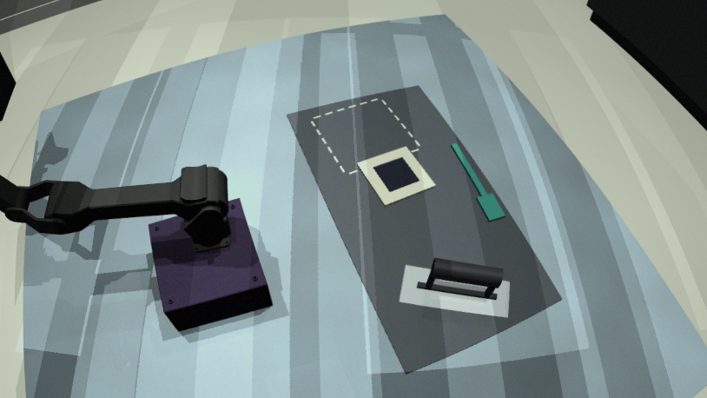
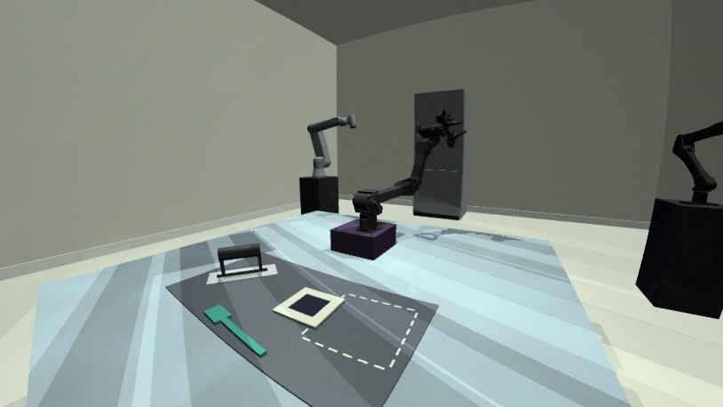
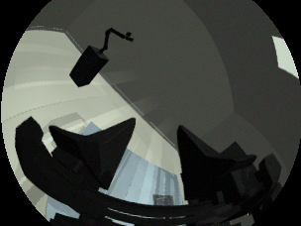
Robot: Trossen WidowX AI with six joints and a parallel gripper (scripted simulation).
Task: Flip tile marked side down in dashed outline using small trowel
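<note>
My gripper tip is 830 mm short of the trowel, 420 mm to the left of it and 440 mm above it. From my gripper tip the other things lie so: teal tool 950 mm ahead, 210 mm to the right, 470 mm below; tile 790 mm ahead, 130 mm to the right, 470 mm below.
</note>
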